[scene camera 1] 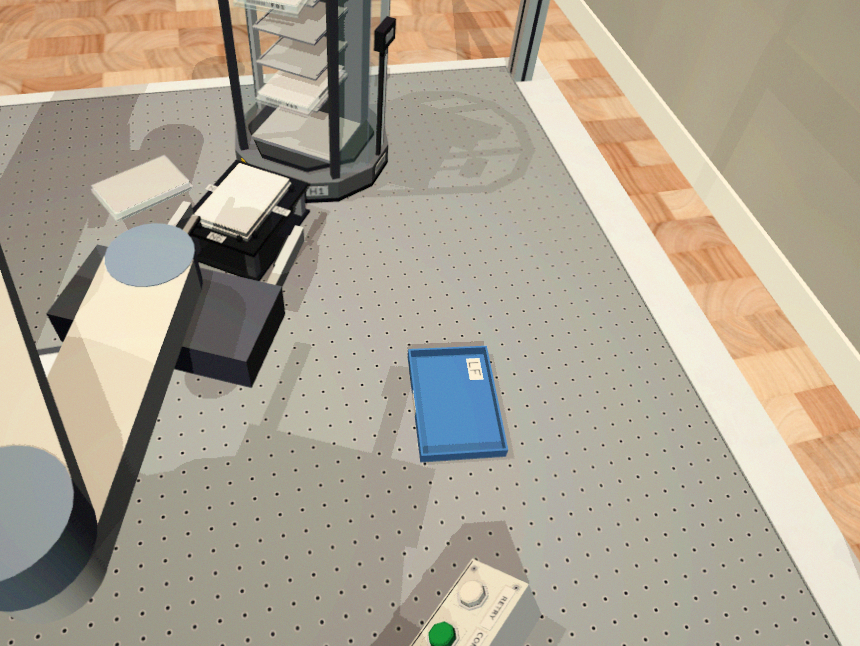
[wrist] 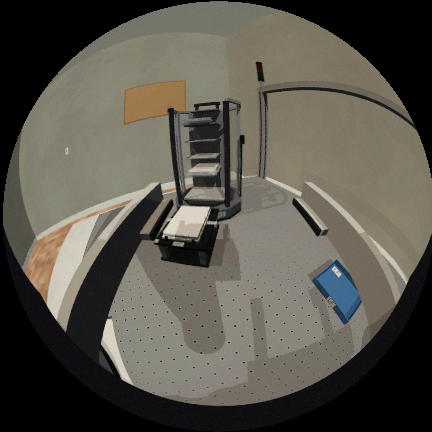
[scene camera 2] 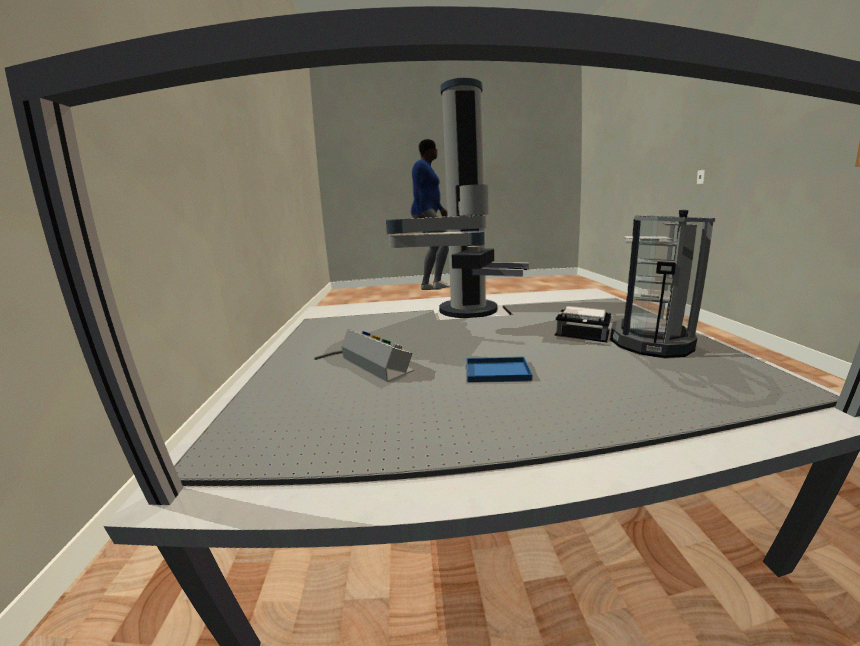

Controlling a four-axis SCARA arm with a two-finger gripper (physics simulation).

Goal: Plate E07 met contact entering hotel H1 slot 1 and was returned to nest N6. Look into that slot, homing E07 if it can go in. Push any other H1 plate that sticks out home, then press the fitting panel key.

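Pixels of known places: gripper, fingertip midpoint: [scene camera 1: 243, 220] [wrist: 234, 190] [scene camera 2: 525, 269]; arm's base at its link origin: [scene camera 2: 468, 309].
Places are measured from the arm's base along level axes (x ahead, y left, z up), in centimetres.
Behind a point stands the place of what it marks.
My gripper [scene camera 1: 241, 221] @[x 40.9, y 10.6, z 23.2 cm] [scene camera 2: 526, 268] @[x 40.9, y 10.6, z 23.2 cm] [wrist: 234, 190] @[x 40.9, y 10.6, z 23.2 cm] is open and empty, its fingers raised and spread wide, pointing towards the nest and hotel. A white plate [scene camera 1: 243, 198] @[x 41.2, y 30.6, z 8.7 cm] [scene camera 2: 585, 312] @[x 42.4, y 30.7, z 8.7 cm] [wrist: 187, 222] @[x 40.6, y 29.3, z 8.7 cm] lies flat on the black nest [scene camera 1: 229, 253] @[x 38.1, y 27.0, z 1.8 cm] [scene camera 2: 582, 331] @[x 41.1, y 31.0, z 1.8 cm] [wrist: 185, 255] @[x 37.9, y 26.2, z 1.8 cm]; its label is unreadable. Hotel H1 [scene camera 1: 333, 104] @[x 55.3, y 36.6, z 18.7 cm] [scene camera 2: 653, 344] @[x 63.4, y 40.9, z 4.8 cm] [wrist: 226, 150] @[x 55.1, y 36.6, z 22.8 cm] stands behind it. An upper plate [scene camera 1: 274, 5] @[x 48.5, y 38.7, z 32.3 cm] [scene camera 2: 643, 239] [wrist: 197, 121] @[x 48.0, y 38.7, z 31.5 cm] sticks out past the hotel's front post in scene camera 2. A lower plate [scene camera 1: 291, 90] @[x 50.3, y 43.5, z 16.8 cm] [wrist: 204, 169] @[x 50.6, y 42.1, z 16.8 cm] lies inside. The slots' depths are hidden. The key panel [scene camera 1: 510, 604] @[x 59.7, y -31.1, z 9.4 cm] [scene camera 2: 375, 356] @[x 59.1, y -34.5, z 6.4 cm] has a white RETRY key [scene camera 1: 472, 593] @[x 56.7, y -28.9, z 8.4 cm].
A blue tray [scene camera 1: 458, 406] @[x 63.4, y -4.6, z 1.5 cm] [scene camera 2: 498, 369] @[x 62.2, y -3.5, z 1.5 cm] [wrist: 340, 290] @[x 63.1, y -4.0, z 1.5 cm] marked LF lies on the perforated deck. A pale slab [scene camera 1: 141, 186] @[x 26.3, y 42.8, z 2.7 cm] is left of the nest. A thin post with a small black box [scene camera 1: 384, 34] @[x 62.8, y 39.2, z 27.2 cm] [scene camera 2: 666, 268] @[x 64.1, y 40.9, z 26.0 cm] stands beside the hotel. A person [scene camera 2: 425, 184] stands behind the arm.
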